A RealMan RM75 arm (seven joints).
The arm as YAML. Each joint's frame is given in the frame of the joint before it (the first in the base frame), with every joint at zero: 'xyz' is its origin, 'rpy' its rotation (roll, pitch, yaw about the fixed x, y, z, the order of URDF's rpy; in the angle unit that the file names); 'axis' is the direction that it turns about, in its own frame. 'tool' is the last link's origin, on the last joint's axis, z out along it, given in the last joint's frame.
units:
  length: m
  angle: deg
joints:
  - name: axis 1
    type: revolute
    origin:
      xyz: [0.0, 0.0, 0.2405]
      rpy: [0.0, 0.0, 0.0]
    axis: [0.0, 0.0, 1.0]
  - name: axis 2
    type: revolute
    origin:
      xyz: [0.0, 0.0, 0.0]
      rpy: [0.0, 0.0, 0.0]
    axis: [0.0, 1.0, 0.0]
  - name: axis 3
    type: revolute
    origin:
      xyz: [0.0, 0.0, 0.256]
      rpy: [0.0, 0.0, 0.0]
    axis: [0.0, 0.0, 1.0]
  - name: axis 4
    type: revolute
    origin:
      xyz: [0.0, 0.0, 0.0]
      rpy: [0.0, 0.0, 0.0]
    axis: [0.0, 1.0, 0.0]
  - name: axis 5
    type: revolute
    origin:
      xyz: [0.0, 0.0, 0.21]
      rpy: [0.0, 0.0, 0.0]
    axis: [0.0, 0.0, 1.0]
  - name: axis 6
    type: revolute
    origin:
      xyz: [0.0, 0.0, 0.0]
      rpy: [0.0, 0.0, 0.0]
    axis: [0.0, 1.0, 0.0]
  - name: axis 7
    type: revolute
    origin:
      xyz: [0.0, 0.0, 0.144]
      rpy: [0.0, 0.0, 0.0]
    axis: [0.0, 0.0, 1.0]
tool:
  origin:
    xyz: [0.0, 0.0, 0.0]
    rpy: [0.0, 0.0, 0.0]
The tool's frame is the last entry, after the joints.
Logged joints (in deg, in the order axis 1, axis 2, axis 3, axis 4, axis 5, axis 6, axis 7), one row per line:
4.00 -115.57 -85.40 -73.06 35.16 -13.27 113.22
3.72 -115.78 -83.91 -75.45 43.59 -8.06 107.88
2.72 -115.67 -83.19 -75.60 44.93 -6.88 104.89
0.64 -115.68 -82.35 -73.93 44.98 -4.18 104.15
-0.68 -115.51 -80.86 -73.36 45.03 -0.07 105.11
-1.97 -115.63 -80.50 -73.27 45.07 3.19 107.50
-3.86 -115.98 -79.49 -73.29 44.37 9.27 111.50
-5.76 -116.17 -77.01 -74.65 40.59 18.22 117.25
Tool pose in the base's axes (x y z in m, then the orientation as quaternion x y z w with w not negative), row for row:
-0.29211 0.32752 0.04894 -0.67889 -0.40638 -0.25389 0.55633
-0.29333 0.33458 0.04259 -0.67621 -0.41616 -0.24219 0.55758
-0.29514 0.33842 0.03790 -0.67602 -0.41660 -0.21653 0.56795
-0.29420 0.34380 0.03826 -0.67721 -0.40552 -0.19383 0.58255
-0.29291 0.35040 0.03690 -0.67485 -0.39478 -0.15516 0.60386
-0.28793 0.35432 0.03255 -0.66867 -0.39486 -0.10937 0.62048
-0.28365 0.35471 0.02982 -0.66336 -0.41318 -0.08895 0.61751
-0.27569 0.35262 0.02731 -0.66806 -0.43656 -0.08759 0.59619
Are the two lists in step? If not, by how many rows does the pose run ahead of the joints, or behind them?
The pose runs 2 rows ahead of the joints: the pose in row i belongs to the joints in row i + 2.
